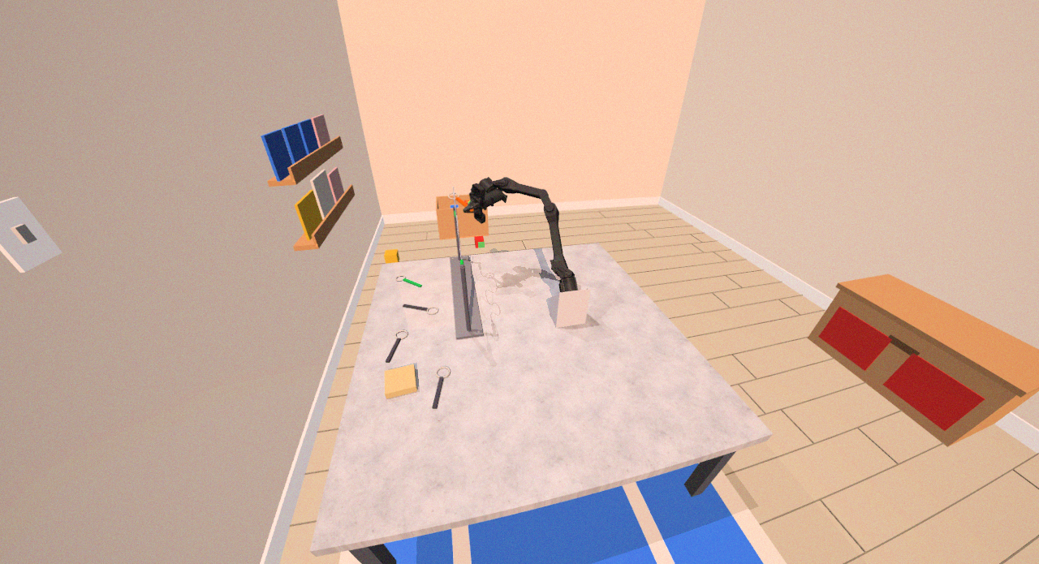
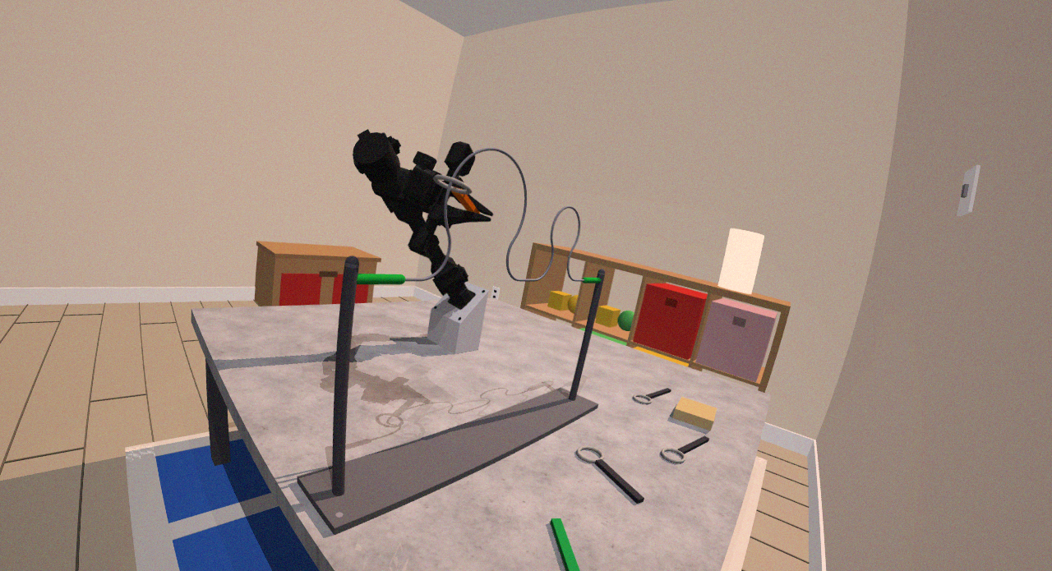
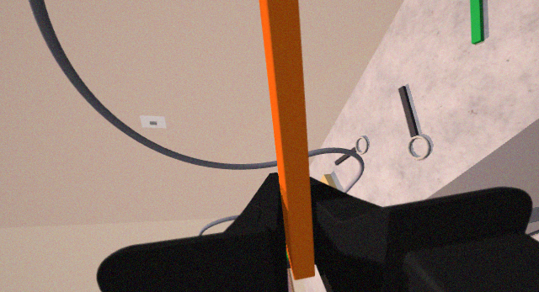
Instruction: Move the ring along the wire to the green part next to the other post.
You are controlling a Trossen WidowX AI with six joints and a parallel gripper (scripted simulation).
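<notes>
The ring with orange handle lies 80 mm to the right of my gripper tip, 20 mm ahead of it and 20 mm above it. The rest, counted from my gripper tip: green-handled ring (390 mm below, 320 mm ahead, 80 mm to the right); then tan block (560 mm to the left, 380 mm below, 260 mm ahead).
</notes>
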